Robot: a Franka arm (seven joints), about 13 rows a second.
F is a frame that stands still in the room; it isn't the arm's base.
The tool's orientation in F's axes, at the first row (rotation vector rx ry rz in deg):
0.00 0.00 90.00
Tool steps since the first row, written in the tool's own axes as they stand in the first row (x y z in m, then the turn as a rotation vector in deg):
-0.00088 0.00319 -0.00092 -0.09 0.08 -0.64
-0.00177 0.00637 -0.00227 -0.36 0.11 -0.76
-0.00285 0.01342 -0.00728 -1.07 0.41 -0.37
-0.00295 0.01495 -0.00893 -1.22 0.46 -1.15
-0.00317 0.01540 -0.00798 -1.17 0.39 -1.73
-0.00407 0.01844 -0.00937 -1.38 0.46 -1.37
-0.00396 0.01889 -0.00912 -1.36 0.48 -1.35
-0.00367 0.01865 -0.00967 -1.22 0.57 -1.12
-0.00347 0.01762 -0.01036 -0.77 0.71 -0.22
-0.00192 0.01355 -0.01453 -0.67 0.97 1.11
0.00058 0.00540 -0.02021 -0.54 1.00 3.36
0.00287 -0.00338 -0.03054 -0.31 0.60 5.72
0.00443 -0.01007 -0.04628 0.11 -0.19 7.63
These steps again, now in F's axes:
-0.00319 -0.00088 -0.00092 -0.08 -0.09 -0.64
-0.00637 -0.00177 -0.00227 -0.11 -0.36 -0.76
-0.01342 -0.00285 -0.00728 -0.41 -1.07 -0.37
-0.01495 -0.00295 -0.00893 -0.46 -1.22 -1.15
-0.01540 -0.00317 -0.00798 -0.39 -1.17 -1.73
-0.01844 -0.00407 -0.00937 -0.46 -1.38 -1.37
-0.01889 -0.00396 -0.00912 -0.48 -1.36 -1.35
-0.01865 -0.00367 -0.00967 -0.57 -1.22 -1.12
-0.01762 -0.00347 -0.01036 -0.71 -0.77 -0.22
-0.01355 -0.00192 -0.01453 -0.97 -0.67 1.11
-0.00540 0.00058 -0.02021 -1.00 -0.54 3.36
0.00338 0.00287 -0.03054 -0.60 -0.31 5.72
0.01007 0.00443 -0.04628 0.19 0.11 7.63

